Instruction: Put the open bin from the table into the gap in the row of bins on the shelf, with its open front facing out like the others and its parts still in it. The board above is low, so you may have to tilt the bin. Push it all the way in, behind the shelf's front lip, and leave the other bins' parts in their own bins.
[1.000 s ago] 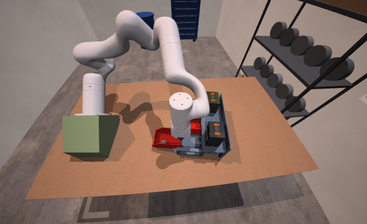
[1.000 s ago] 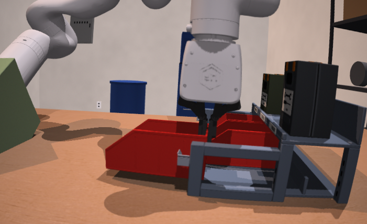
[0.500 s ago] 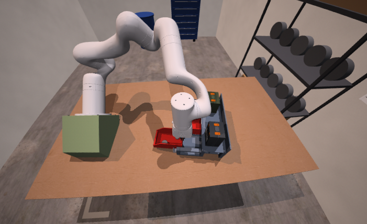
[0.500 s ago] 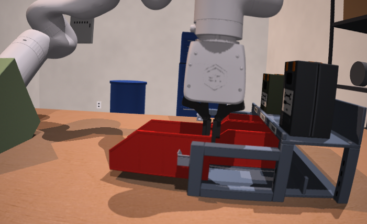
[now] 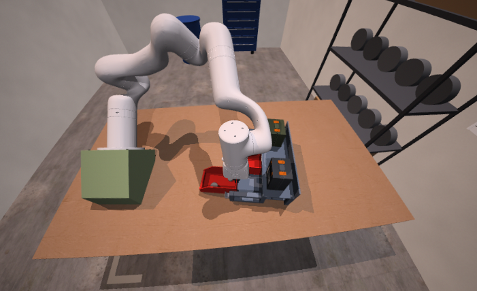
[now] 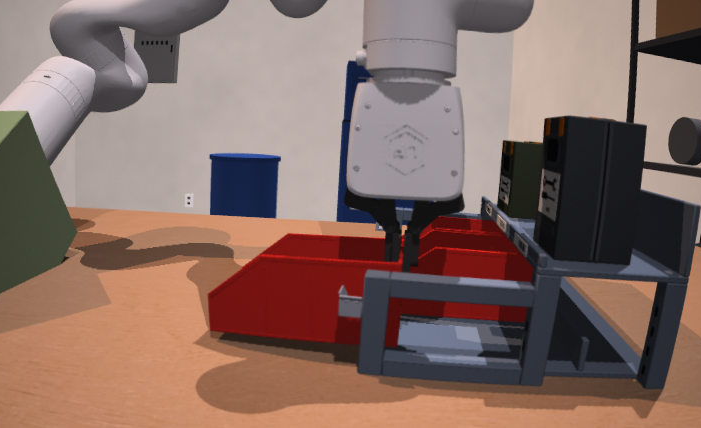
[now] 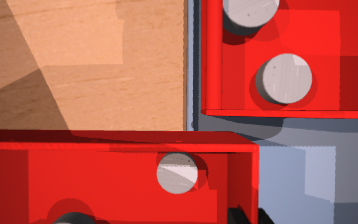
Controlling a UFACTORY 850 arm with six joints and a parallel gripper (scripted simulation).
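The grey disc lies 10 cm behind my hand, 2 cm to the right of it and 6 cm below it. Round my hand: grey shelf 10 cm ahead, 11 cm to the left, 2 cm below.
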